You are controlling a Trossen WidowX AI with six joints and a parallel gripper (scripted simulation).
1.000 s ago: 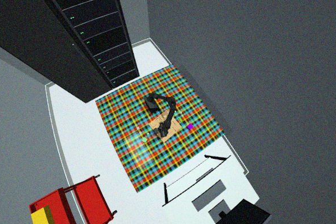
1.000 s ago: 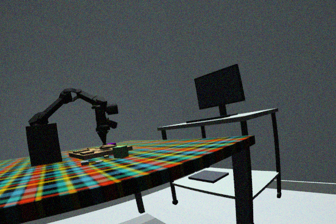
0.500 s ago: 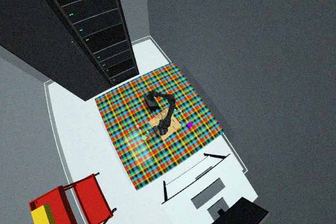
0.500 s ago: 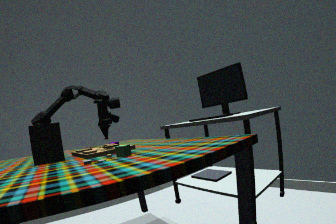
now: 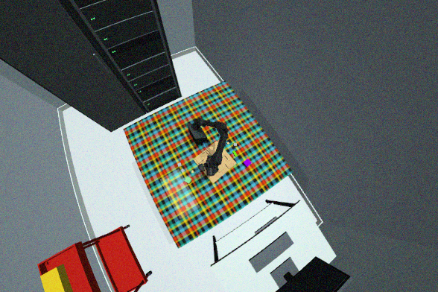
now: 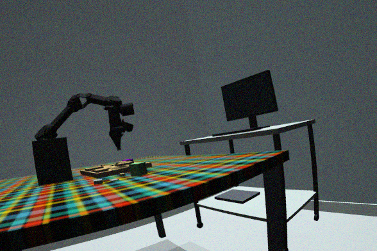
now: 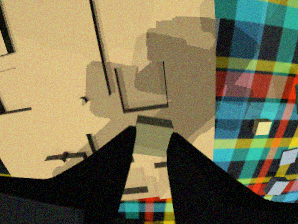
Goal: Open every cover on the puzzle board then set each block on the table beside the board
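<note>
The grey piece lies 260 mm to the right of my gripper tip, 140 mm behind it and 100 mm below it. Also, from my gripper tip: bright green block: 280 mm to the left, 100 mm below, 40 mm behind; then purple block: 350 mm to the left, 100 mm below, 100 mm ahead; then pale green block: 220 mm to the right, 90 mm below, 30 mm ahead.
</note>
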